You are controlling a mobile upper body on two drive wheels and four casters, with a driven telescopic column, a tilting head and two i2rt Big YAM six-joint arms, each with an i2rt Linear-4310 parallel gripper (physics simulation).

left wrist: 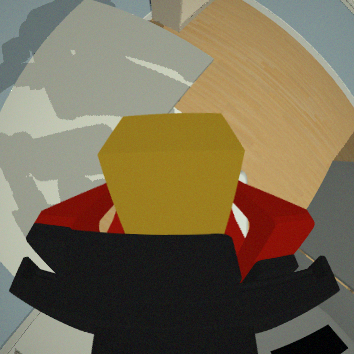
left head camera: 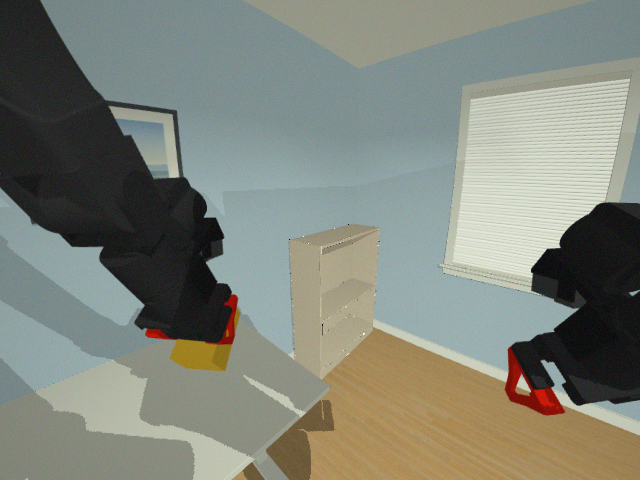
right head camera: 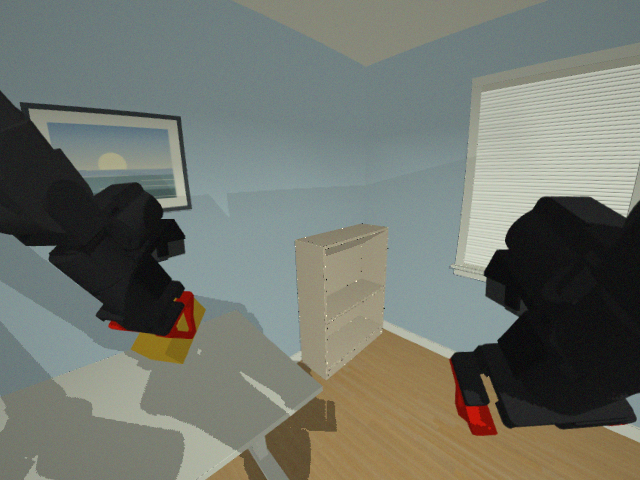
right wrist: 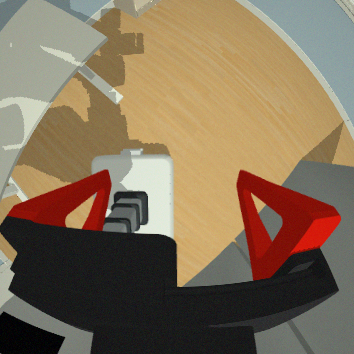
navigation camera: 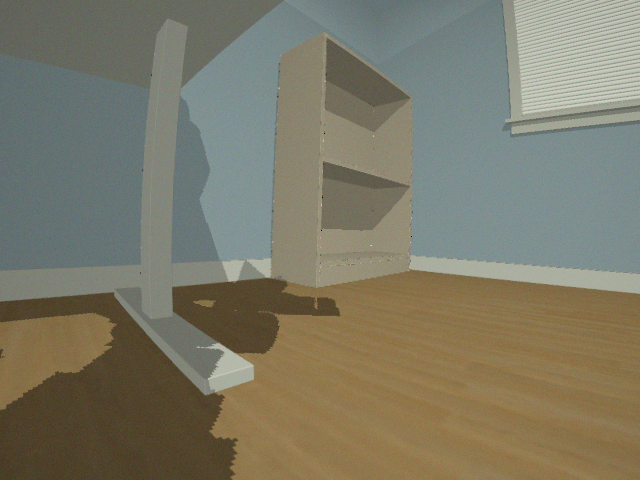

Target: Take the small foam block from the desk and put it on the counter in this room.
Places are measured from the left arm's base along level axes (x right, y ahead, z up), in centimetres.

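Pixels of known places: left gripper, fingertip midpoint: point(left wrist: 173, 177) point(left head camera: 213, 338) point(right head camera: 177, 332); right gripper, fingertip midpoint: point(left head camera: 543, 390) point(right head camera: 499, 406) point(right wrist: 173, 176).
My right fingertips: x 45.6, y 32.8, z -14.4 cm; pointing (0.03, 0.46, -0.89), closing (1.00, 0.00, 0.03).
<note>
Behind a point stands the place of what it marks.
The small foam block point(left head camera: 200, 356) {x 2.1, y 36.4, z -10.9 cm} point(right head camera: 160, 351) {x 3.0, y 36.0, z -11.1 cm} point(left wrist: 172, 185) {x 1.2, y 42.1, z -7.4 cm} is yellow. My left gripper point(left head camera: 193, 338) point(right head camera: 155, 334) point(left wrist: 173, 177) {x 1.3, y 41.9, z -12.3 cm} is shut on it, with a red finger on each side, and holds it up. In the head views the block appears over the far part of the pale grey desk point(left head camera: 237, 408) {x -10.9, y 70.6, z -63.6 cm} point(right head camera: 227, 392) {x -13.9, y 74.9, z -63.6 cm} point(left wrist: 90, 35) {x -28.8, y 101.2, z -63.6 cm} point(right wrist: 50, 30) {x -8.7, y 92.6, z -63.7 cm}; its height above the top is hard to tell. My right gripper point(right head camera: 553, 424) point(right wrist: 173, 176) {x 45.6, y 32.8, z -14.4 cm} is open and empty, to the right of the desk in the head views. The counter does not show clearly in any view.
A beige bookshelf point(left head camera: 306, 299) {x 7.7, y 160.2, z -70.5 cm} point(right head camera: 311, 304) {x 7.3, y 160.5, z -74.9 cm} point(navigation camera: 297, 170) {x 7.7, y 160.2, z -88.6 cm} stands in the corner beyond the desk. The desk's leg point(navigation camera: 159, 180) {x -14.0, y 93.1, z -103.4 cm} and its foot point(navigation camera: 227, 377) {x 8.9, y 72.2, z -133.8 cm} stand on the wood floor. A large grey surface point(left wrist: 332, 200) {x 133.5, y -1.2, z -110.0 cm} point(right wrist: 320, 190) {x 145.5, y 12.4, z -90.8 cm} lies at the right of both wrist views.
</note>
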